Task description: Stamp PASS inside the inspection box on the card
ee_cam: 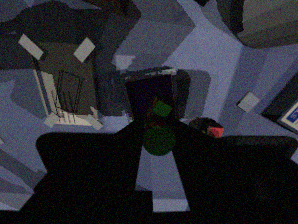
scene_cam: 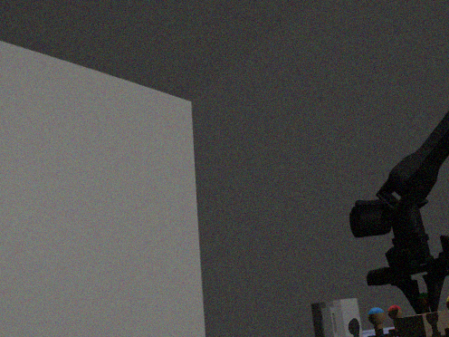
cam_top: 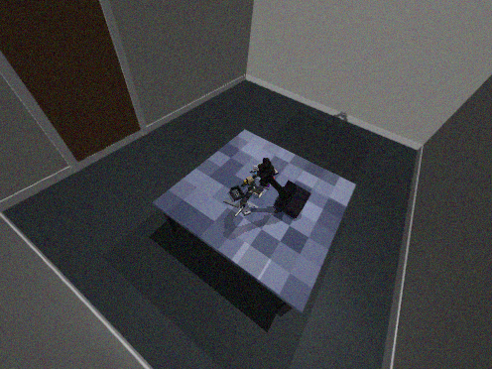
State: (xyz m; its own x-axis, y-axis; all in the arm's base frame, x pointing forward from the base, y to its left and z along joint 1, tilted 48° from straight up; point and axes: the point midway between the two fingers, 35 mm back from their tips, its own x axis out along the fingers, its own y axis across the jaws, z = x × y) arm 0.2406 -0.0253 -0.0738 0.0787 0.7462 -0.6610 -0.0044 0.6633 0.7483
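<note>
Now: gripper tip right at the green-knobbed stamp. Round my gripper tip: ink pad: 3 cm below; then card: 2 cm ahead, 11 cm to the left, 4 cm below; then red-knobbed stamp: 3 cm behind, 8 cm to the right, 2 cm below.
</note>
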